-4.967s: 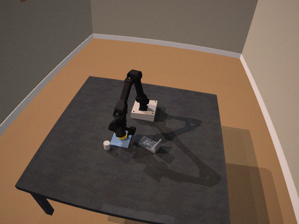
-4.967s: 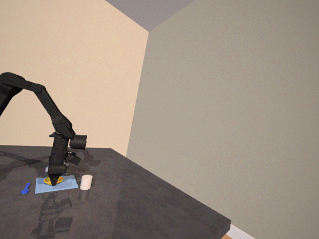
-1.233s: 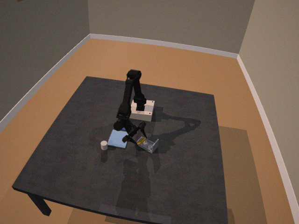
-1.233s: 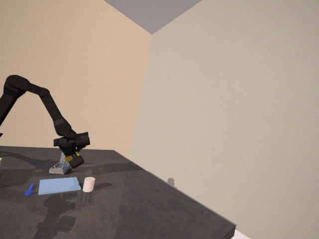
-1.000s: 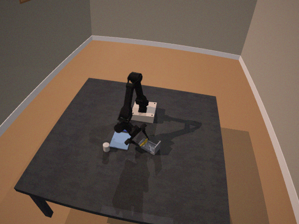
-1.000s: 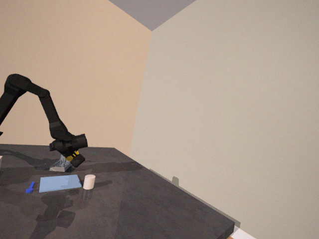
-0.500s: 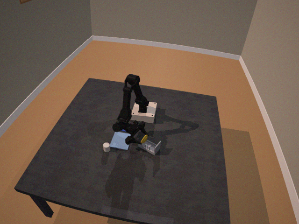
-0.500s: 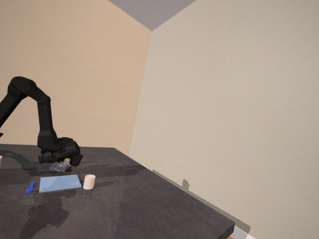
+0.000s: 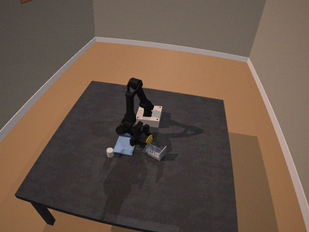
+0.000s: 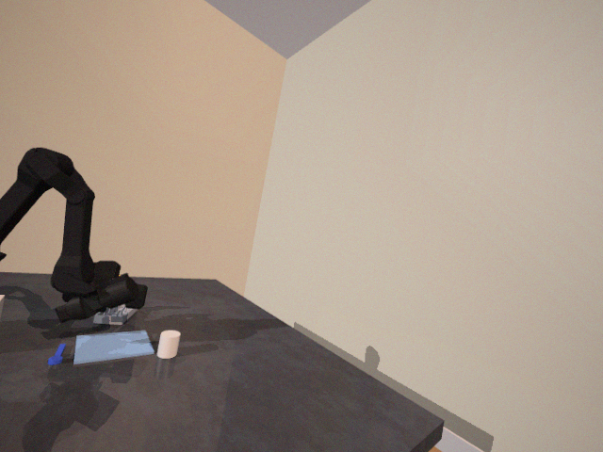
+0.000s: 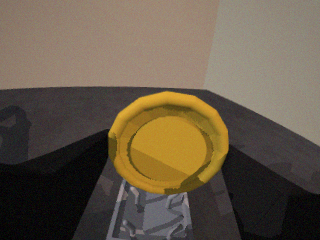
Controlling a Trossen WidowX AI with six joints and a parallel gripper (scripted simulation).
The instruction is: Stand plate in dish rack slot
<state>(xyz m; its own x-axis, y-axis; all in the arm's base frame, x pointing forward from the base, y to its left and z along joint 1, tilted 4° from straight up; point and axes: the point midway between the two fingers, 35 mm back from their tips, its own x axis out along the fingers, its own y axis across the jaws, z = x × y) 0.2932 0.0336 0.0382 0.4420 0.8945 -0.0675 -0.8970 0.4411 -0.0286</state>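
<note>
My gripper tip is 8 cm above the grey dish rack, 3 cm to the right of it and 1 cm short of it. From my gripper tip the other things lie so: blue object 19 cm to the right, 12 cm behind, 10 cm below; yellow plate 1 cm to the right; light blue mat 17 cm to the right, 10 cm below, 1 cm behind.
</note>
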